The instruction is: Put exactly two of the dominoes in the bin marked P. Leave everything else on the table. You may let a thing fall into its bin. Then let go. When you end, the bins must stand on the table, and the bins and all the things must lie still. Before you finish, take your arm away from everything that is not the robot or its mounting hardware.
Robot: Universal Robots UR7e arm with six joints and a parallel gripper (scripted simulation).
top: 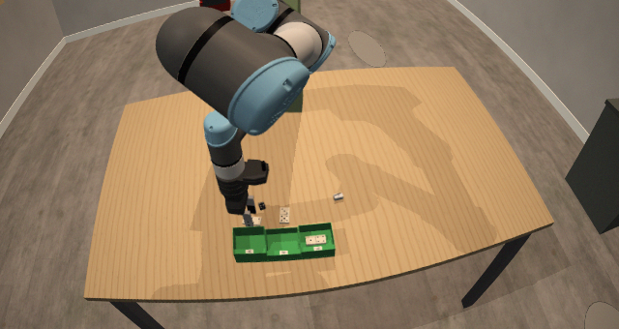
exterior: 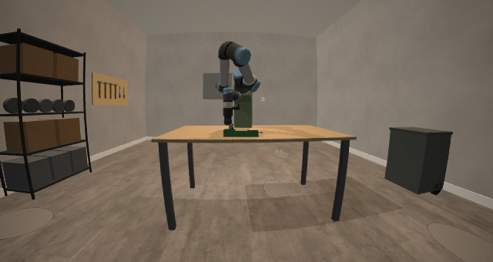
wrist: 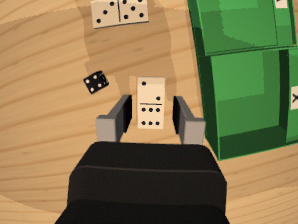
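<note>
Right now the domino is 70 mm ahead of my hand, 170 mm to the left of it and 20 mm below it. Round my hand: grey piece (70 mm behind, 230 mm to the left, 20 mm below); bin marked P (90 mm ahead, 80 mm to the left, 10 mm below).
</note>
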